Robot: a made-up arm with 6 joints.
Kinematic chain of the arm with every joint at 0, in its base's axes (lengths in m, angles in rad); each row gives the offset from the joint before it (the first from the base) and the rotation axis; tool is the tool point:
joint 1: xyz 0 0 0.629 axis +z
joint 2: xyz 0.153 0 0 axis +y
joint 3: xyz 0 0 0.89 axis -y
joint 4: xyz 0 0 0.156 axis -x
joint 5: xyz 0.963 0 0 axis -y
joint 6: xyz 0.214 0 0 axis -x
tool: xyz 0 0 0
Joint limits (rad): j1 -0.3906..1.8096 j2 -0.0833..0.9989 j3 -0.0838..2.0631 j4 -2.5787..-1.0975 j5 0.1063..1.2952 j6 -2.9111..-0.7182
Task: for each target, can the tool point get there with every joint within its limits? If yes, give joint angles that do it. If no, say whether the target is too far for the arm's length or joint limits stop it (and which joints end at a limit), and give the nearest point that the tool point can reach.
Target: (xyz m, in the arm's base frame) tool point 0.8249 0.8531 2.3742
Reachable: yes | joints 0.8892 0.5585 1.5472 -2.2137 0.6458 -2.7135
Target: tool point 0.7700 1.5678 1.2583
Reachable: yes | joints 1.1446 0.5026 0.2699 -2.1435 0.2988 -2.7101
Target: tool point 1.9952 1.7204 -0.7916
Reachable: no: too far | nearest point 1.2884 1.1109 0.2328 | short by 1.386 m
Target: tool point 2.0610 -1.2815 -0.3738
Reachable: no: too far | nearest point 1.5780 -0.7271 0.2804 | short by 0.984 m
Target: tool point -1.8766 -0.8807 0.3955
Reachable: no: joint limits stop it (at a limit: joint 2, joint 3, joint 4, joint 5) | nearest point -0.6433 -0.3019 2.2366 | short by 2.290 m
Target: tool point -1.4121 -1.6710 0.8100
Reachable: no: joint limits stop it (at a limit: joint 2, joint 3, joint 4, joint 5) | nearest point -0.4587 -0.5428 2.2366 | short by 2.054 m
